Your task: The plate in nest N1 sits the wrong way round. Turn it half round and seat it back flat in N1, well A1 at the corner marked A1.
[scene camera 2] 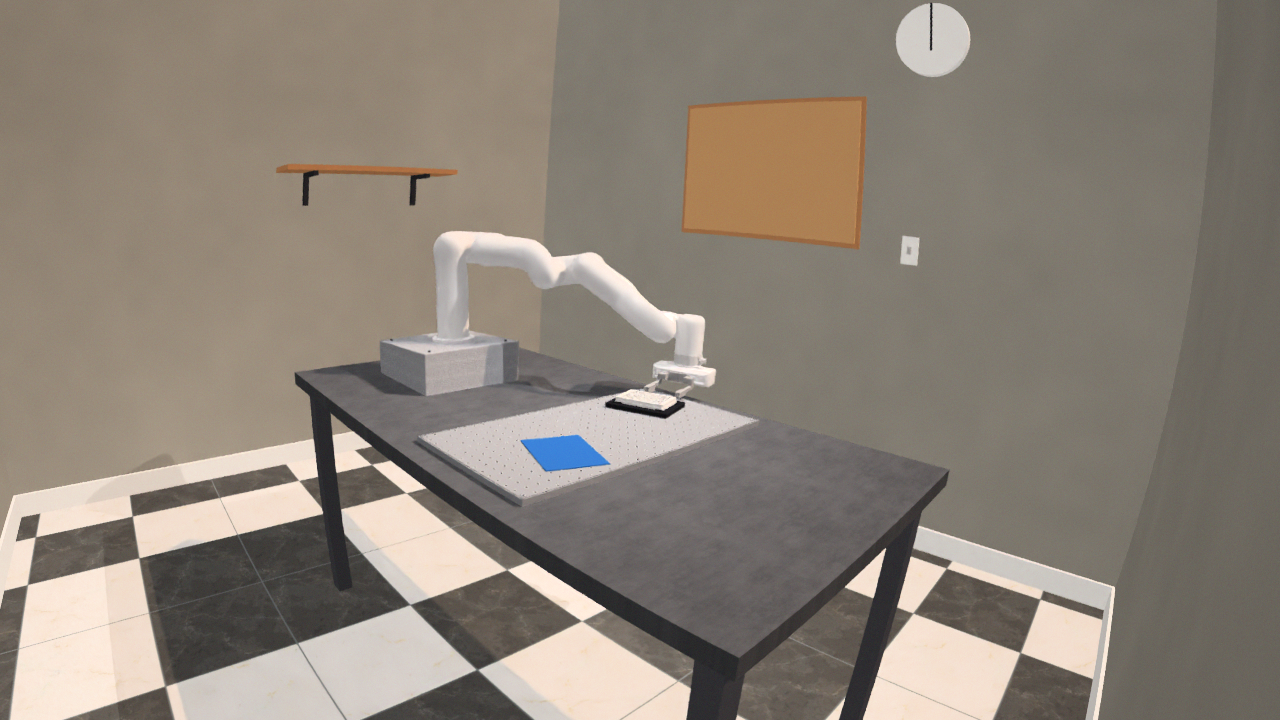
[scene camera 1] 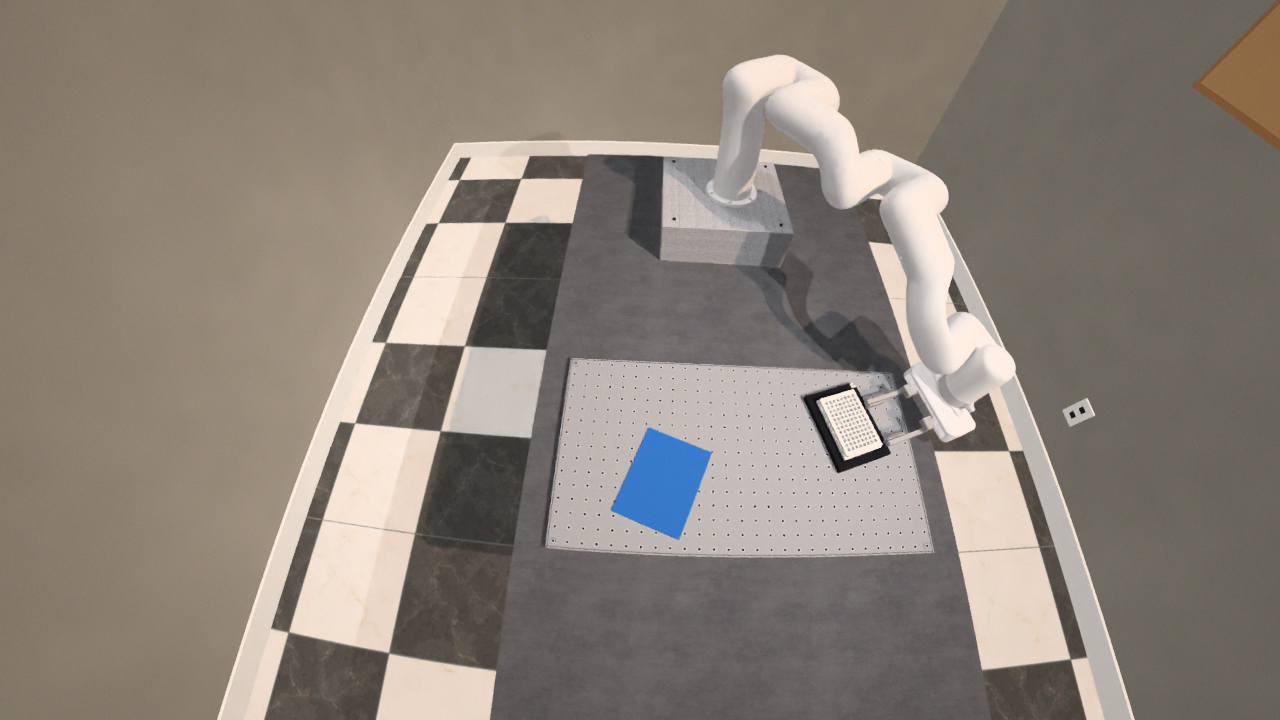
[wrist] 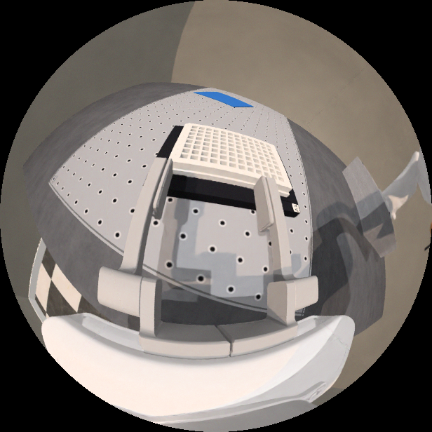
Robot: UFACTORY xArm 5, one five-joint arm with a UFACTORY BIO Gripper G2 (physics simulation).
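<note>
The white well plate (scene camera 1: 850, 424) (scene camera 2: 646, 399) (wrist: 231, 153) lies wells up on the black nest (scene camera 1: 825, 447) (scene camera 2: 640, 411) (wrist: 212, 190). A wide black strip of the nest shows along the plate's near long side in the wrist view. I cannot tell if the plate is fully down and level. The corner label A1 (wrist: 296, 208) is at the nest's near right corner in the wrist view; the plate's own well marks are too small to read. My gripper (scene camera 1: 879, 420) (scene camera 2: 664, 392) (wrist: 216, 171) is shut with nothing between its fingers, which stay apart. Its tips are at the plate's near long edge.
A blue flat sheet (scene camera 1: 662, 483) (scene camera 2: 564, 452) (wrist: 224, 99) lies on the perforated grey board (scene camera 1: 760, 519) (scene camera 2: 501, 465) (wrist: 105, 150), well apart from the nest. The arm's grey base block (scene camera 1: 726, 243) (scene camera 2: 447, 367) stands at the table's back end.
</note>
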